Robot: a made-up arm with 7 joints. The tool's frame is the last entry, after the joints. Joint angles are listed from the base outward. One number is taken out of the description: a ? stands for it. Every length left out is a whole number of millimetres.
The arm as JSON. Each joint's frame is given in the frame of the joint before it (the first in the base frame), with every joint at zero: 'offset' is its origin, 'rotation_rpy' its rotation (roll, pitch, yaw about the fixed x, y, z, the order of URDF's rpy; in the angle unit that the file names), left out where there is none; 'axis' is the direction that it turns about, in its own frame. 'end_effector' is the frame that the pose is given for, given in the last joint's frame.
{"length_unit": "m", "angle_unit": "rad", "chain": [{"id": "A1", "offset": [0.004, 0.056, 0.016], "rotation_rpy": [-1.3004, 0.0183, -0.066], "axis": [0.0, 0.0, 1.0]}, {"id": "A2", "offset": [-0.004, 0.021, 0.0], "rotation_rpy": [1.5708, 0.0, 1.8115], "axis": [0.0, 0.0, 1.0]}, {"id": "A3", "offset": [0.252, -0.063, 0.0], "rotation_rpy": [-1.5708, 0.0, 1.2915], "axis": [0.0, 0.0, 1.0]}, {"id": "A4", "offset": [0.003, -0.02, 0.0], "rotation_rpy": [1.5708, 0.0, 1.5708], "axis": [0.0, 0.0, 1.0]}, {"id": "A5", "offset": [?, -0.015, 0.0], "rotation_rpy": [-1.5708, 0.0, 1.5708], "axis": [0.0, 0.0, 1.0]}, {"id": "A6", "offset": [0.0, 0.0, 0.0], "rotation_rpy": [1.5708, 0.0, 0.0], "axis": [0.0, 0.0, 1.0]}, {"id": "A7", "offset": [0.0, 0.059, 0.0], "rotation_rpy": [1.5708, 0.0, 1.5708], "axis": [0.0, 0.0, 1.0]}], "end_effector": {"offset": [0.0, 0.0, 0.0], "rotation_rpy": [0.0, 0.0, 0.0]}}
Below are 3 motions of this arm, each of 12 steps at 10 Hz.
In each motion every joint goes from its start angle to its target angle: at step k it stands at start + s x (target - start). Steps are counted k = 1, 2, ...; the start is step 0. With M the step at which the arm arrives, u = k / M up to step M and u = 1 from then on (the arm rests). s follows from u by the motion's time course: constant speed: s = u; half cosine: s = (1 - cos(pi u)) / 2; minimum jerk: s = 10 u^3 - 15 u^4 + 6 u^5.
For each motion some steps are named. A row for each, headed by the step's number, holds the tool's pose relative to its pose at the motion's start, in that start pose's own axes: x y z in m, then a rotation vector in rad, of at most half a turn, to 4 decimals.
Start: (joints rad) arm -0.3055 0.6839 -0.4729 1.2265 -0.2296 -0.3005 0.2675
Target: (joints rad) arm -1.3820 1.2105 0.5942 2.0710 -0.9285 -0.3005 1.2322
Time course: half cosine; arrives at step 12
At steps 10, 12:
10: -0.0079 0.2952 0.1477 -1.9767 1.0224 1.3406
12: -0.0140 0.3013 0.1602 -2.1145 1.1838 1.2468

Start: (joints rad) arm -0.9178 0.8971 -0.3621 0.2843 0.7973 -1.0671 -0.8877
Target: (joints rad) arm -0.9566 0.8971 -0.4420 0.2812 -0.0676 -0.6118 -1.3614
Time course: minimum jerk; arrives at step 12
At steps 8, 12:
8: -0.0184 0.0160 -0.0241 -0.4726 -0.2392 0.1330
12: -0.0207 0.0159 -0.0309 -0.5874 -0.3642 0.1468

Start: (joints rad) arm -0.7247 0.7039 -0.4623 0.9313 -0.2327 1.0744 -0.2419
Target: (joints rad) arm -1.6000 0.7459 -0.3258 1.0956 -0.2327 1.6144 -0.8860
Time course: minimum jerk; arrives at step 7
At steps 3, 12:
3: -0.1015 0.0372 0.0743 -0.1542 -0.1067 -0.2387
12: -0.3069 0.0881 0.1184 -0.3088 -0.3666 -0.7784

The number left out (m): -0.172
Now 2 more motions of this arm.
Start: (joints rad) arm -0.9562 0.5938 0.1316 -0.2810 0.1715 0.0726 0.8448
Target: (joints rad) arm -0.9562 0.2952 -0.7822 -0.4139 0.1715 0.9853 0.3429
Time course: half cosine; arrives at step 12
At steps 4, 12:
4: -0.0578 -0.0395 0.0092 0.0427 0.1871 -0.3358
12: -0.2368 -0.0790 0.0937 0.1639 0.5249 -1.3993

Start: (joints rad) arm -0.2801 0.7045 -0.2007 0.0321 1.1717 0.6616 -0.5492
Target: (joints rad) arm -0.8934 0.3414 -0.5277 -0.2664 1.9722 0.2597 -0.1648
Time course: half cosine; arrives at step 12
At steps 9, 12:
9: -0.1312 0.1596 0.1794 0.2457 -0.4411 1.3068
12: -0.1674 0.1794 0.1963 0.2762 -0.4664 1.5471

